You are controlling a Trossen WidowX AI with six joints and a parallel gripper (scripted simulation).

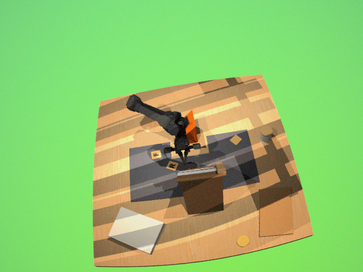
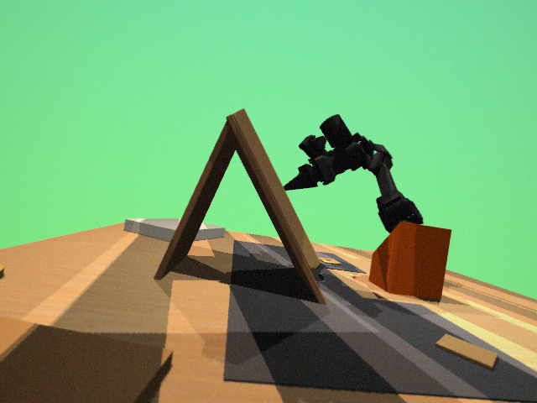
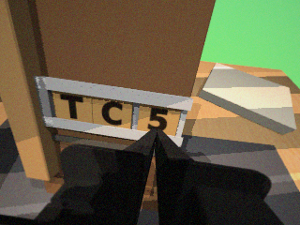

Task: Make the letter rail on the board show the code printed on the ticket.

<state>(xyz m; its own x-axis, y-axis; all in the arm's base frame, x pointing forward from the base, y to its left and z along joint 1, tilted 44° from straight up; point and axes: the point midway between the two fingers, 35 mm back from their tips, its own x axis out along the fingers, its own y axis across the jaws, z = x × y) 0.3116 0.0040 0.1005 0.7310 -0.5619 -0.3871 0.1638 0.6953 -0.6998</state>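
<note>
My gripper tip is now 11 cm above the white ticket and 8 cm to the right of it. Also, from my gripper tip: dark mat 20 cm below, 13 cm behind, 4 cm to the left; flat tan slab 42 cm to the left, 37 cm ahead, 19 cm below.
</note>
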